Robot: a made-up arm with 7 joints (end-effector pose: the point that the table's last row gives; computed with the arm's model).
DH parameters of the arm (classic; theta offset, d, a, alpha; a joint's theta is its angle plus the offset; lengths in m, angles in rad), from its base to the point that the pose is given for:
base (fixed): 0 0 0 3.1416
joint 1: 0 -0.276 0 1.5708
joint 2: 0 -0.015 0 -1.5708
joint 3: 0 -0.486 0 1.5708
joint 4: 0 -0.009 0 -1.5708
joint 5: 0 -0.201 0 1.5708
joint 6: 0 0 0 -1.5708
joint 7: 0 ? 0 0
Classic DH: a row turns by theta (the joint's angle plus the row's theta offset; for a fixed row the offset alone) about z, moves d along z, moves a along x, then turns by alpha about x.
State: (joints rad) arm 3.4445 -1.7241 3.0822 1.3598 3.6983 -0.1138 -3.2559
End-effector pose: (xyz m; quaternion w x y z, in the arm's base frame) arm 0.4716 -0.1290 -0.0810 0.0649 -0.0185 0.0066 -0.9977
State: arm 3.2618 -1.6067 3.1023 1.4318 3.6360 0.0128 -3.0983
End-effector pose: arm 0.5141 -0.0445 -0.0230 0.2052 0.0614 0.0029 -0.9768
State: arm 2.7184 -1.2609 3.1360 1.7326 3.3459 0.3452 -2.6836
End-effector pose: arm 0.4785 0.2300 0.1531 0.5033 0.2433 0.0086 -0.8291
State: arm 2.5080 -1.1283 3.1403 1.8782 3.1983 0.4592 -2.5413
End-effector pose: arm 0.4077 0.3100 0.2170 0.5759 0.2926 0.0101 -0.7633
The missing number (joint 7, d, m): -0.082
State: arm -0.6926 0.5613 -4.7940 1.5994 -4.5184 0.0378 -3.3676
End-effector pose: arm 0.3934 -0.0606 0.6752 0.5855 -0.6891 -0.0653 0.4220
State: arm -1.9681 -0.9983 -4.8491 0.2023 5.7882 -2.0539 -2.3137
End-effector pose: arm 0.2160 -0.5372 0.5930 0.3047 0.3102 0.3142 0.8439
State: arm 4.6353 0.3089 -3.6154 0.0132 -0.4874 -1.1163 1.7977
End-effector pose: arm -0.0714 0.2489 0.9549 0.2666 -0.3734 0.7052 -0.5406
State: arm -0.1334 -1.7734 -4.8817 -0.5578 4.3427 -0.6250 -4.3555
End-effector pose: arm -0.6997 0.0080 0.0579 0.5421 -0.2776 0.2418 -0.7554
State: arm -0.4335 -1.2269 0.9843 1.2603 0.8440 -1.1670 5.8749
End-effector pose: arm -0.4022 -0.3636 0.6248 0.0635 -0.9247 0.2855 -0.2437
